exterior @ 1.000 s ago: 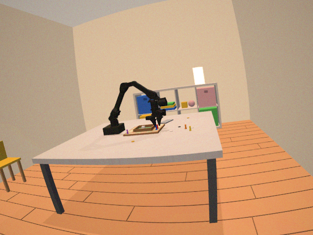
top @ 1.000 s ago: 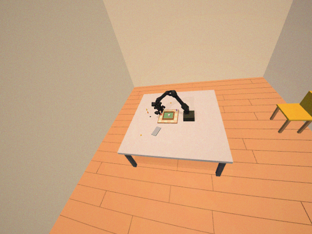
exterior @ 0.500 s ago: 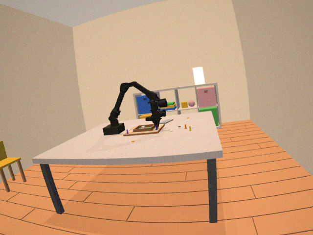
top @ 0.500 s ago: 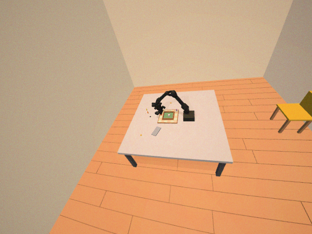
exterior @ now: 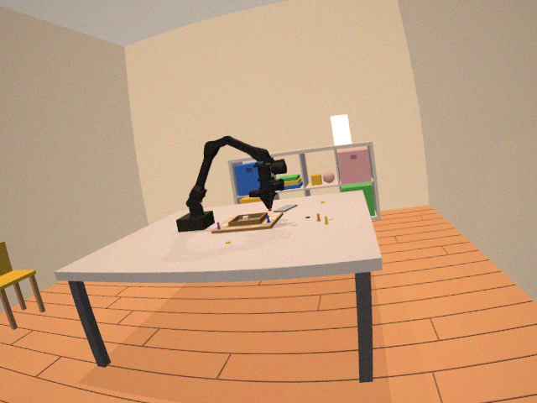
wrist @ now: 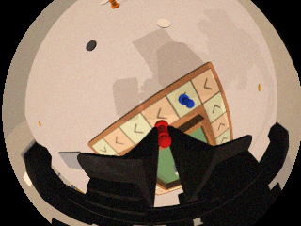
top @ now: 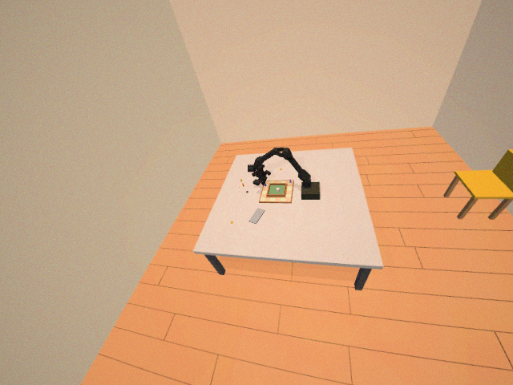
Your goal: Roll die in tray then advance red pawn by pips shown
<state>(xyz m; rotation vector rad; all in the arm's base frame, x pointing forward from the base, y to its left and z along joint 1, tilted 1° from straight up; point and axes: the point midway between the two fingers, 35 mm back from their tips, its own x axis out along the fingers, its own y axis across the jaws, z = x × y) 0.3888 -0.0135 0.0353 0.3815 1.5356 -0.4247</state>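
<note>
Now: the blue pawn 4 cm to the right of my gripper tip and 4 cm below it. Also, from my gripper tip: green tray (12 cm behind, 6 cm below, 2 cm to the left); white die (13 cm behind, 4 cm below, 2 cm to the left); red pawn (1 cm above).
</note>
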